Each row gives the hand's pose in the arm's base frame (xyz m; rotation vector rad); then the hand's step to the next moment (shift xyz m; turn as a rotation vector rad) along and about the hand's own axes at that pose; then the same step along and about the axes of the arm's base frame.
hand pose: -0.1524 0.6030 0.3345 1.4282 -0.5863 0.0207
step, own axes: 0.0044 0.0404 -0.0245 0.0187 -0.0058 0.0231
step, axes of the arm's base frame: -0.0016 0.0281 0.0382 0.0096 -0.0286 0.0026
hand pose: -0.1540 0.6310 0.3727 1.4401 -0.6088 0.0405
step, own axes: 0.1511 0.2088 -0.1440 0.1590 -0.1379 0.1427
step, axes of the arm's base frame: 0.1012 0.1170 0.2515 0.1355 -0.2070 -0.0589
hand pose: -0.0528 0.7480 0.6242 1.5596 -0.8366 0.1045
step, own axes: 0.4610 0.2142 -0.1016 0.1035 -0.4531 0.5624
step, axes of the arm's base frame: 0.2573 -0.0979 0.4392 0.1024 -0.5793 -0.4316
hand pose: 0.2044 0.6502 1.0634 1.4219 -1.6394 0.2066
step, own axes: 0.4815 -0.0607 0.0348 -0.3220 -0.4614 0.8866
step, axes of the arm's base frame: 0.0800 -0.3757 0.2987 -0.1001 -0.4966 -0.9198
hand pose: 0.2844 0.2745 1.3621 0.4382 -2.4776 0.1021
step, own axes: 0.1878 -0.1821 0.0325 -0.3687 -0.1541 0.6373
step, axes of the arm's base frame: -0.0996 -0.2310 0.0787 -0.0274 -0.1504 -0.7365
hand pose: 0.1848 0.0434 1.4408 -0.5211 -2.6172 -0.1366
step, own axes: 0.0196 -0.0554 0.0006 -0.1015 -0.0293 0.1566
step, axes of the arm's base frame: -0.0376 -0.0444 0.0082 0.0055 -0.0327 -0.1860
